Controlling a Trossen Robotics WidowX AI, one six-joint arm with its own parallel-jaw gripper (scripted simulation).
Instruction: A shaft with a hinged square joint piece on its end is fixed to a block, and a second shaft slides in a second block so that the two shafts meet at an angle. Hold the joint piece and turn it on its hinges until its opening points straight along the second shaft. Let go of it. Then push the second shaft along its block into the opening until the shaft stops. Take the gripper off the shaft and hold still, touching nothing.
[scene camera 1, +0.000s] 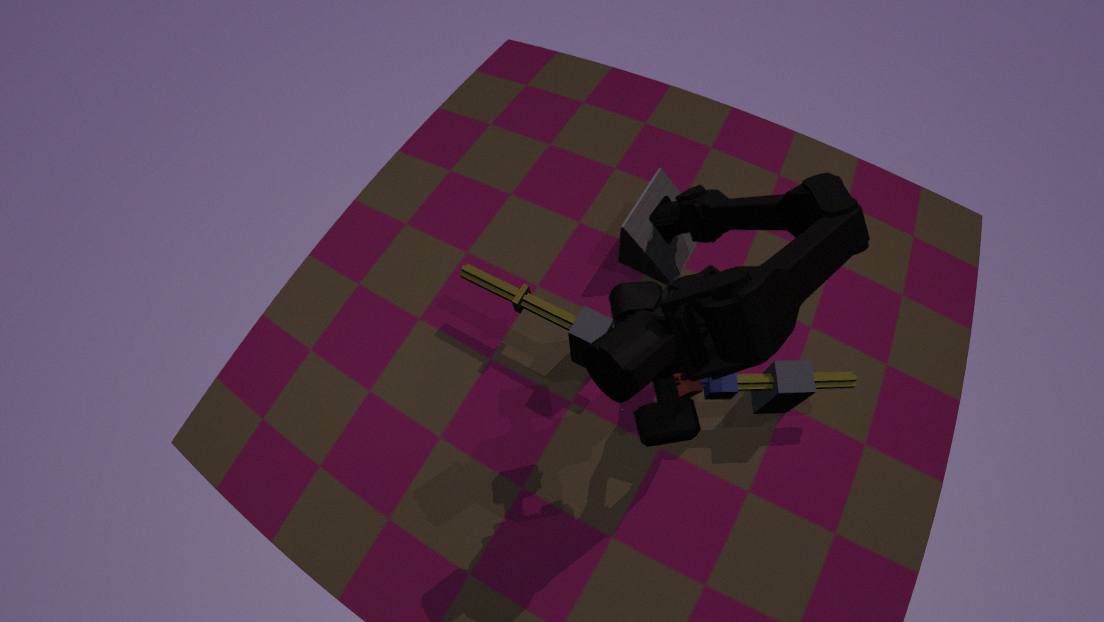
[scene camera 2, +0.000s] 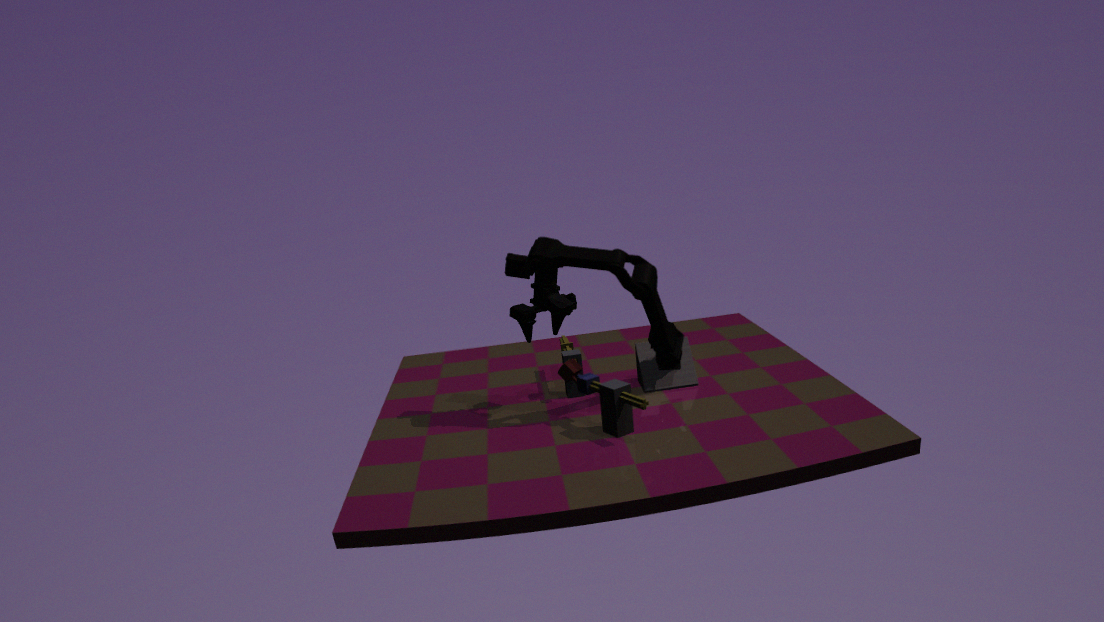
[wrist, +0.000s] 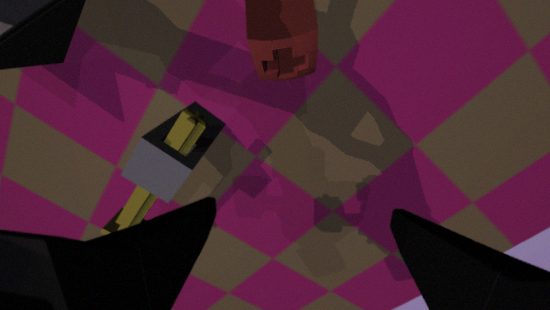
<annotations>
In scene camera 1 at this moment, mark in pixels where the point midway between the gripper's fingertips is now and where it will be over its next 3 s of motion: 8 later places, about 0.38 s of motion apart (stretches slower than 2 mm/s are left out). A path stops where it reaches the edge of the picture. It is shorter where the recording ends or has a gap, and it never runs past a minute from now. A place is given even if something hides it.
The gripper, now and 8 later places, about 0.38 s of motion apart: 632, 386; 631, 389; 628, 396; 628, 401; 643, 399; 668, 390; 670, 390; 667, 394; 667, 394
</annotations>
